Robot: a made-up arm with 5 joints. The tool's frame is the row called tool. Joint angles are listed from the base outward.
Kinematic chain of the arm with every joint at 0, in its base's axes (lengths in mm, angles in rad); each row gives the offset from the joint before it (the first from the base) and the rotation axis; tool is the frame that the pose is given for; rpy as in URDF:
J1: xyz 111 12 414 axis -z
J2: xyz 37 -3 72 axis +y
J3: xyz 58 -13 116 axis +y
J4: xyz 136 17 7 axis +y
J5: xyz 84 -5 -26 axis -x
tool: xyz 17 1 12 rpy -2.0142 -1.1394 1.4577
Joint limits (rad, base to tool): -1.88..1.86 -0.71..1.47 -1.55..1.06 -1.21..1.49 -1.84..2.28
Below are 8 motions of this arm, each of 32 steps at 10 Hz.
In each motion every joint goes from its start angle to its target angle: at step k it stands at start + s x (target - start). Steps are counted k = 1, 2, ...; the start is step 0. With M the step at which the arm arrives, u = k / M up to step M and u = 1 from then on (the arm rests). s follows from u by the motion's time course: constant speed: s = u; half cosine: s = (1 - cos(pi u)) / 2; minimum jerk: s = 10 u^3 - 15 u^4 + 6 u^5.
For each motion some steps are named. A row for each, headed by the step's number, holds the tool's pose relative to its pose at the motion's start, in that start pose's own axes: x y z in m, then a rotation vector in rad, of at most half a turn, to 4 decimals.
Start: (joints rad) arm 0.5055 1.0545 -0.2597 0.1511 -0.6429
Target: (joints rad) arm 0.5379 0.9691 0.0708 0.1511 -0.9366
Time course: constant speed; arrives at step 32
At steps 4, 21, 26, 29, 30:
4: -0.0063 -0.0029 -0.0010 -0.0074 0.0460 -0.0193
21: -0.0335 -0.0162 -0.0026 -0.0497 0.2389 -0.1042
26: -0.0416 -0.0204 -0.0022 -0.0655 0.2947 -0.1298
29: -0.0464 -0.0229 -0.0018 -0.0756 0.3279 -0.1454
30: -0.0481 -0.0238 -0.0016 -0.0791 0.3389 -0.1506

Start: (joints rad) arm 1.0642 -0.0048 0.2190 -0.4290 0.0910
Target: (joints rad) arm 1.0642 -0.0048 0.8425 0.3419 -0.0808
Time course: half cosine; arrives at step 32
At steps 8, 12, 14, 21, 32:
8: -0.0279 0.0086 0.0155 0.1003 0.1631 0.0753
12: -0.0571 0.0141 0.0370 0.2061 0.3460 0.1606
14: -0.0728 0.0152 0.0514 0.2648 0.4527 0.2110
21: -0.1183 0.0072 0.1102 0.4577 0.8358 0.3986
32: -0.1401 -0.0116 0.1611 0.5931 1.1420 0.5595

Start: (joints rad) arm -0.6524 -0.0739 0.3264 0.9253 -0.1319
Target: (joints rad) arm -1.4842 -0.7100 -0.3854 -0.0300 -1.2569
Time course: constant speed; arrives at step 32
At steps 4, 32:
4: 0.0368 -0.0020 0.0329 -0.0103 -0.2235 -0.1949
32: -0.0017 -0.1193 0.3605 1.6217 -1.3531 -1.3166

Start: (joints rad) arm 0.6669 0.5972 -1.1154 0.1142 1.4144
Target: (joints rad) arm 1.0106 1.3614 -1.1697 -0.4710 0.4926
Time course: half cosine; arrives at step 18
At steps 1, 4, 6, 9, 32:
1: -0.0005 0.0016 0.0007 0.0018 0.0048 -0.0040
4: -0.0085 0.0236 0.0118 0.0266 0.0756 -0.0607
6: -0.0194 0.0488 0.0279 0.0526 0.1646 -0.1287
9: -0.0422 0.0909 0.0654 0.0880 0.3397 -0.2540
32: -0.0894 0.1477 0.1641 0.0998 0.7117 -0.4958

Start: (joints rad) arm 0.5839 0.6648 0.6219 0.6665 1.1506
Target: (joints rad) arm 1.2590 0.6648 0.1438 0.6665 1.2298
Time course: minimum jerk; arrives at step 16
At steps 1, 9, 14, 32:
1: -0.0002 -0.0002 -0.0001 -0.0010 0.0002 -0.0014
9: -0.0839 -0.0455 -0.0055 -0.2756 0.1179 -0.3623
14: -0.1502 -0.0489 0.0032 -0.4270 0.2503 -0.5585
32: -0.1533 -0.0485 0.0038 -0.4332 0.2571 -0.5667

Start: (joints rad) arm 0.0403 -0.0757 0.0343 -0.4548 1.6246
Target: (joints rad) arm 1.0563 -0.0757 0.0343 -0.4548 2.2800
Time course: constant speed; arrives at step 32
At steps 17, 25, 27, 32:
17: -0.1594 0.0391 0.0591 0.2649 0.0075 0.7204
25: -0.2313 0.0274 0.1002 0.4414 -0.0094 1.0360
27: -0.2481 0.0214 0.1114 0.4909 -0.0154 1.1117
32: -0.2872 0.0013 0.1404 0.6244 -0.0336 1.2942

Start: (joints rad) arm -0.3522 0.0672 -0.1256 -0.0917 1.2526
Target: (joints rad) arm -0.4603 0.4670 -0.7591 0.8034 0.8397
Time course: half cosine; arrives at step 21
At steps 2, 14, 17, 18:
2: 0.0010 0.0014 0.0002 0.0148 0.0012 -0.0096
14: 0.0321 0.0373 0.0224 0.5141 0.0897 -0.2628
17: 0.0385 0.0427 0.0307 0.6284 0.1220 -0.3011
18: 0.0399 0.0437 0.0328 0.6546 0.1300 -0.3089

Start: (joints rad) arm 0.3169 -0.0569 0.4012 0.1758 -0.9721
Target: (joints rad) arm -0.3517 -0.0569 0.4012 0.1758 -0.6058
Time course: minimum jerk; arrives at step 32
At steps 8, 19, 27, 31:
8: -0.0104 0.0158 0.0088 0.0485 -0.0131 0.0794
19: -0.0783 0.0833 0.0714 0.3360 -0.1138 0.4954
27: -0.1189 0.1034 0.1117 0.5015 -0.1853 0.6979
31: -0.1230 0.1047 0.1159 0.5184 -0.1930 0.7172

